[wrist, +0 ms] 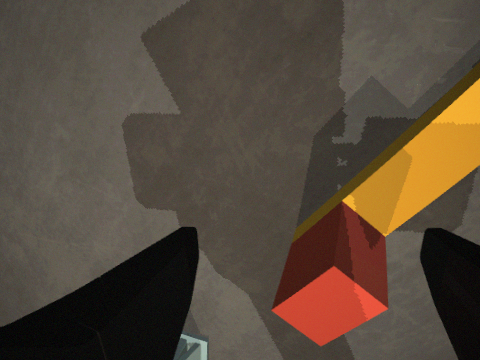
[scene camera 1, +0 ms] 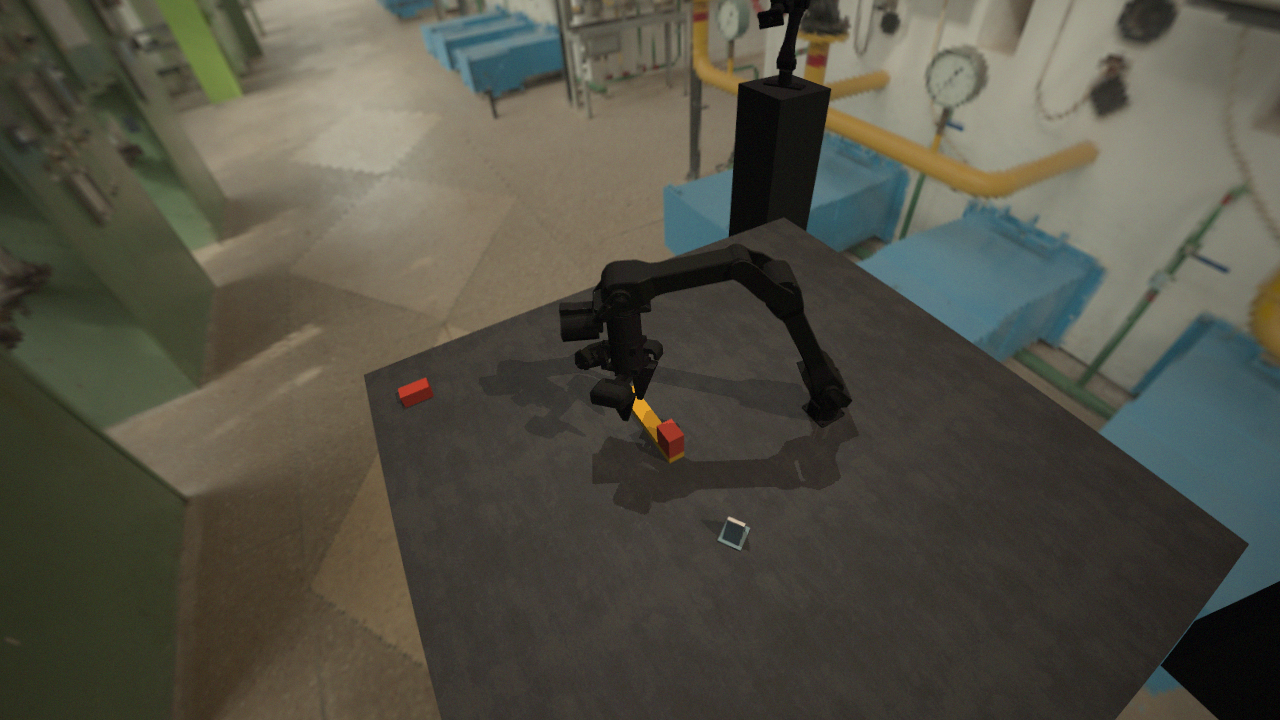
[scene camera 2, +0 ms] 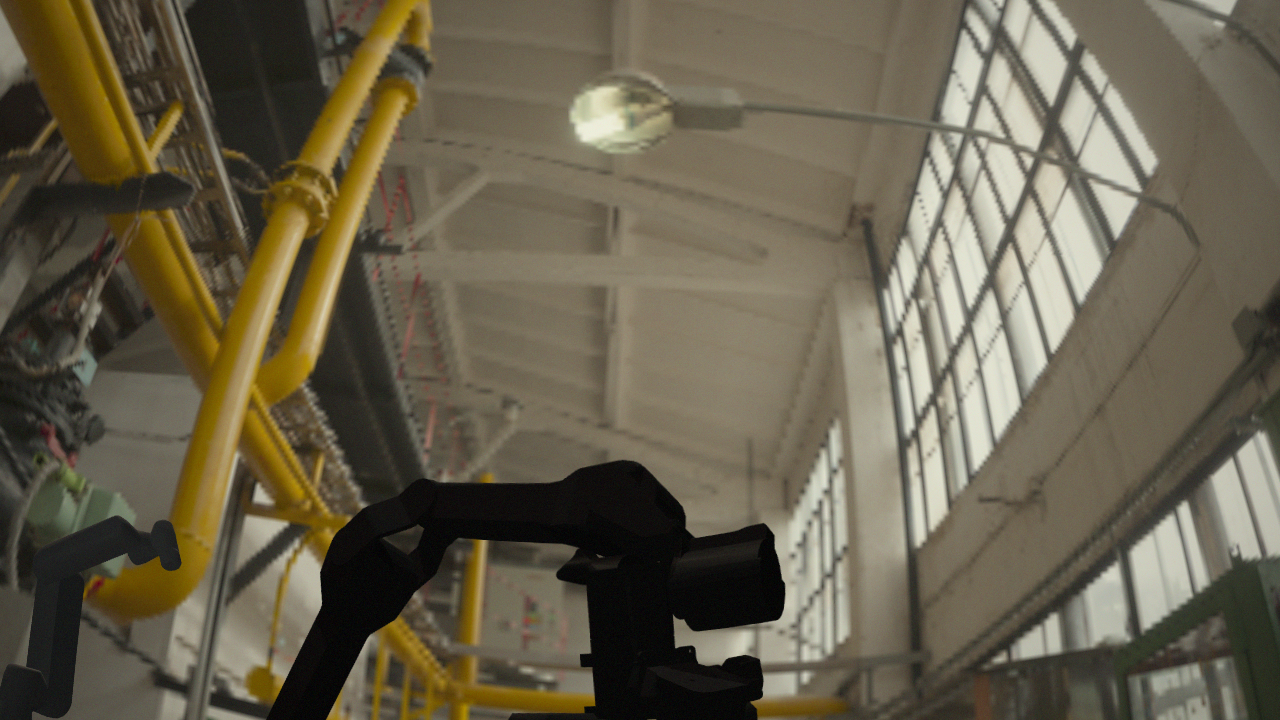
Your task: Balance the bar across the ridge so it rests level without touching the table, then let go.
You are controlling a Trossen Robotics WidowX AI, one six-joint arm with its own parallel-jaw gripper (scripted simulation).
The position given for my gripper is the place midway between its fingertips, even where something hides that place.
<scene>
My gripper (scene camera 1: pixel 633 409) is open, with nothing in its grasp.
My gripper also shows in the wrist view (wrist: pixel 309 242).
</scene>
